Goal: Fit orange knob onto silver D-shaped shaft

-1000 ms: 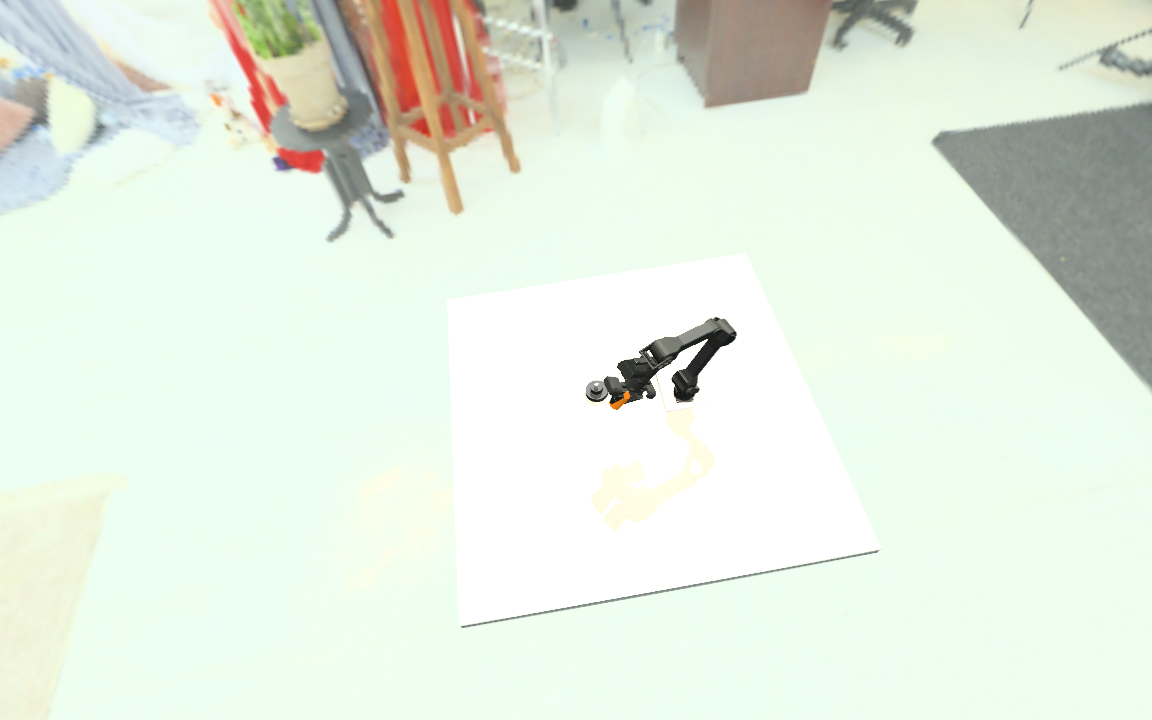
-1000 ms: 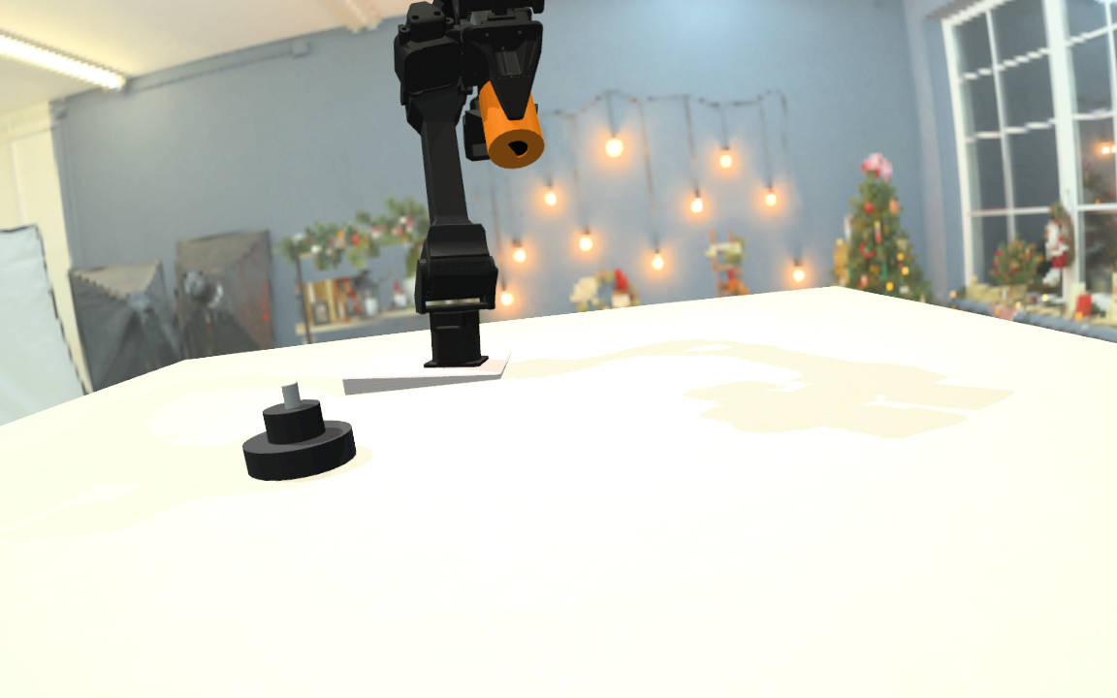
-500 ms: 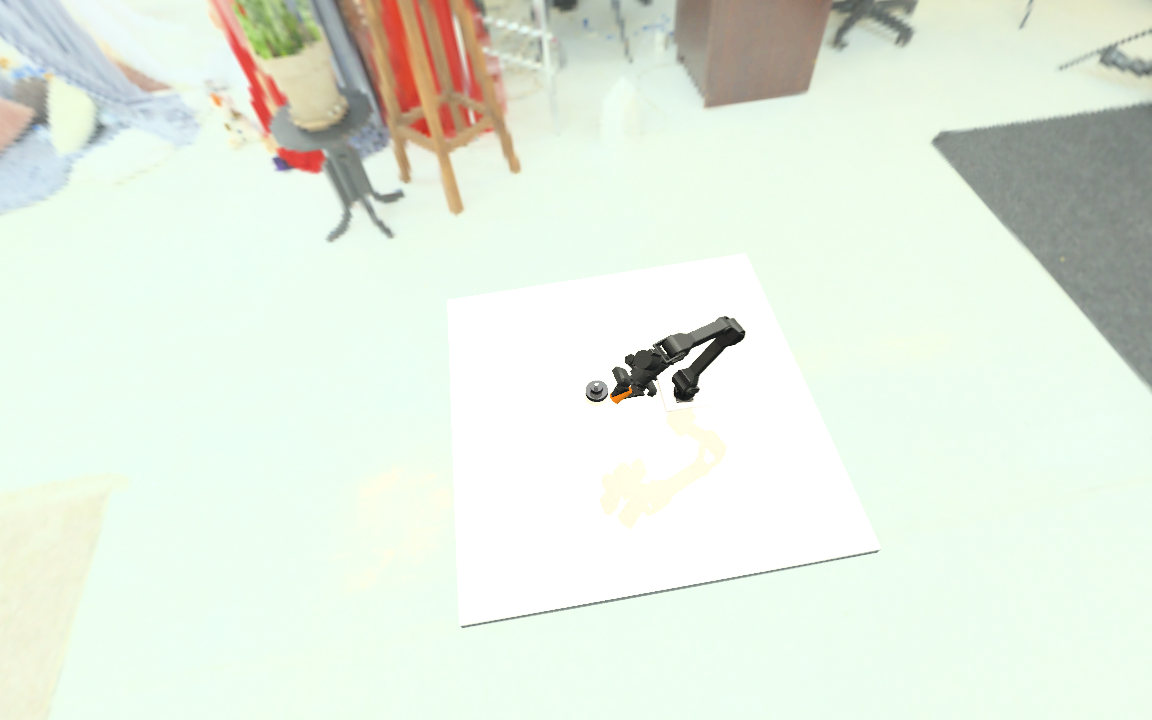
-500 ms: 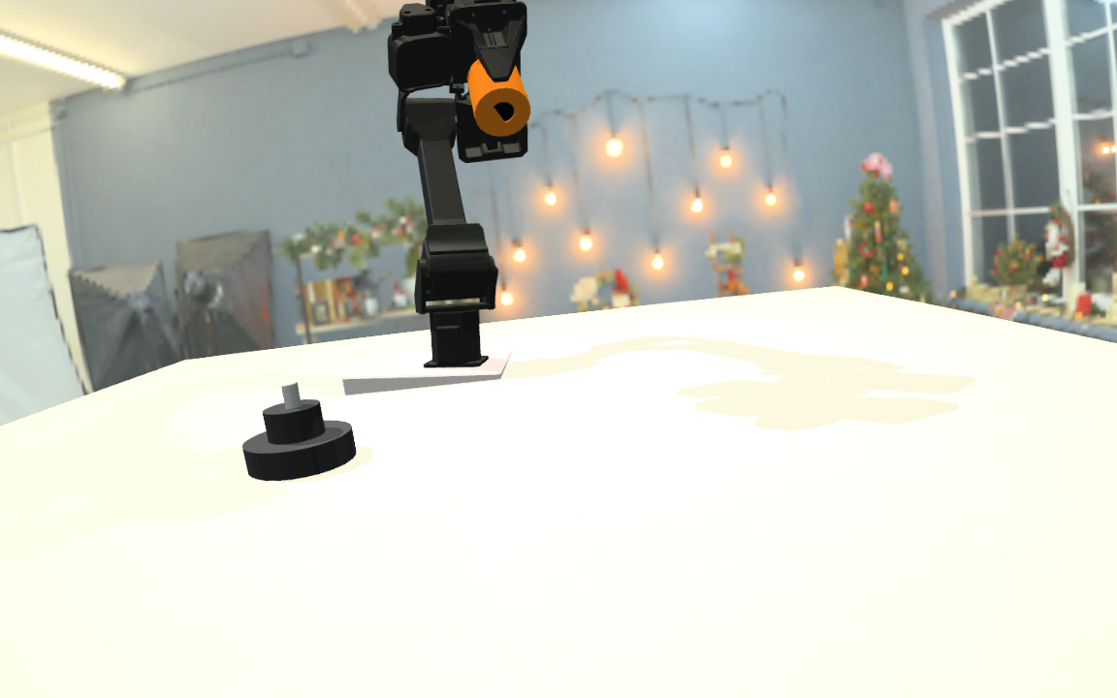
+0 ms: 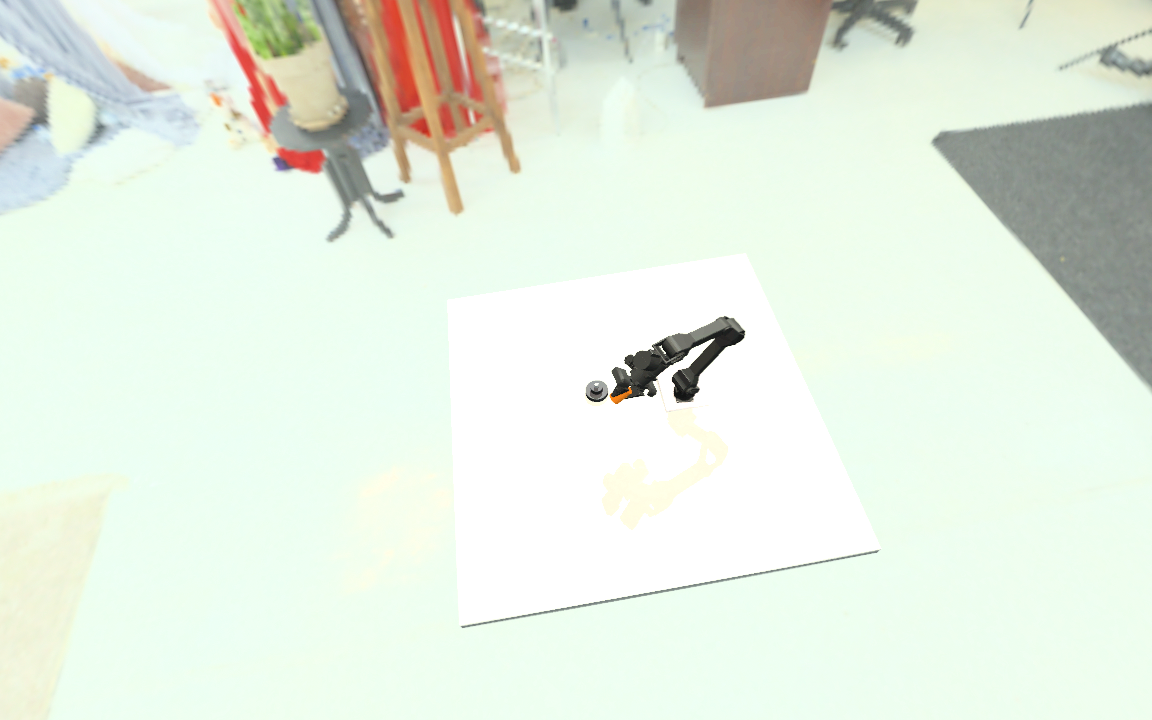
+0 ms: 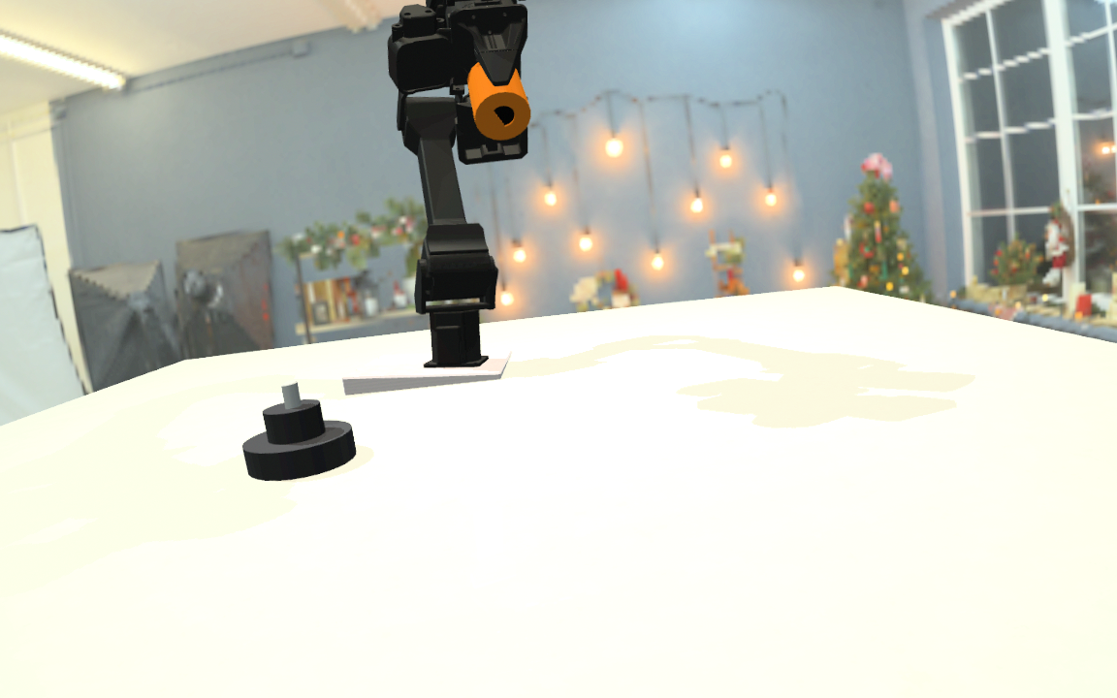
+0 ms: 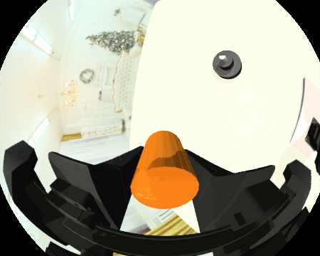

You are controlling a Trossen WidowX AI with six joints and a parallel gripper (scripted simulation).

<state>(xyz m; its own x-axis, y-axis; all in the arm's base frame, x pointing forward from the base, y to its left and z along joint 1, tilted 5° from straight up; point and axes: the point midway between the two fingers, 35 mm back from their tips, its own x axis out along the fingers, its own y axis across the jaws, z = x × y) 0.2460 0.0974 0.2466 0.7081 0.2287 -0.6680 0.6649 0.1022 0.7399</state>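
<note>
My gripper tip is 3 cm past the orange knob, 2 cm below it and 1 cm to the left of it. Round my gripper tip: pedestal: 20 cm below, 17 cm to the right, 5 cm ahead.
</note>
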